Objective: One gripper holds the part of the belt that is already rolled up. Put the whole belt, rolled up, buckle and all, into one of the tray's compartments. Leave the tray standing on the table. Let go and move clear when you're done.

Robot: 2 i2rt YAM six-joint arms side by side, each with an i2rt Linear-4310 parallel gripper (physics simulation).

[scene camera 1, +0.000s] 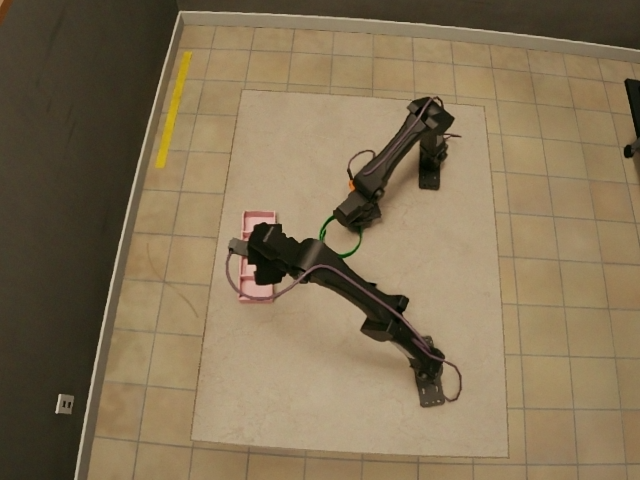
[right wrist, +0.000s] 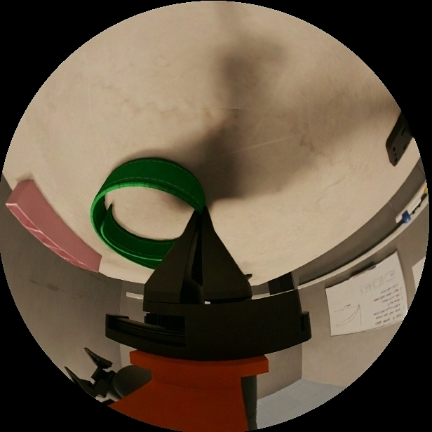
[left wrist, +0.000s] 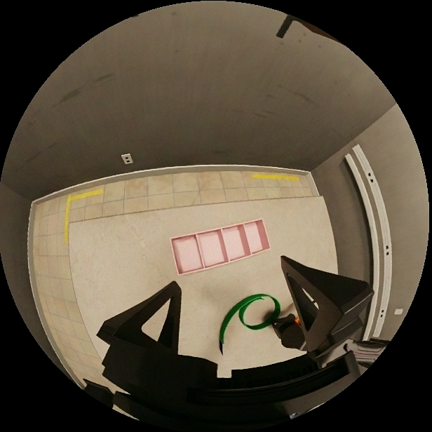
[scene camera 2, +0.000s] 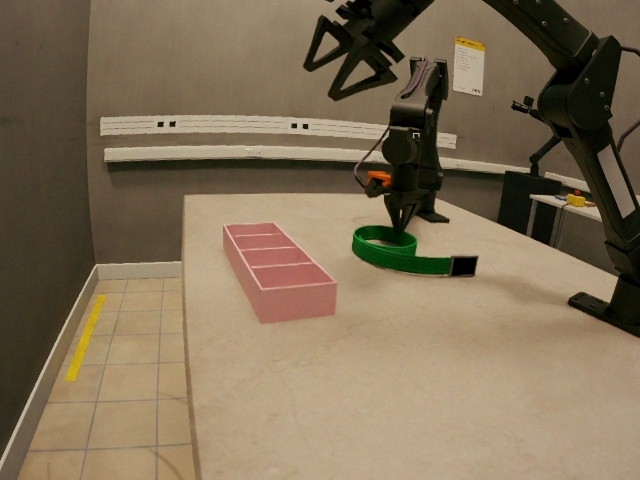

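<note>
A green belt [scene camera 1: 349,254] [scene camera 2: 429,265] [left wrist: 228,320] [right wrist: 150,172] stands on edge on the table, curled into a wide loop with a free tail. Its black buckle [scene camera 2: 464,266] [left wrist: 221,347] is at the tail's end; in scene camera 1 the left arm hides it. My right gripper [scene camera 2: 399,229] [right wrist: 202,210] is shut on the loop's band, low over the table. My left gripper [scene camera 2: 320,82] [left wrist: 226,276] [right wrist: 75,356] is open and empty, high above the tray's side of the table. The pink tray [scene camera 1: 258,212] [scene camera 2: 297,304] [left wrist: 201,252] [right wrist: 37,205] stands upright with its compartments empty.
My left arm [scene camera 1: 351,286] [scene camera 2: 578,100] reaches over the belt's tail and the tray. My right arm [scene camera 1: 395,149] [scene camera 2: 416,108] comes down over the loop from behind. The table's edge [scene camera 2: 187,361] runs beside the tray. A side table with coloured objects [scene camera 2: 575,200] stands in the background.
</note>
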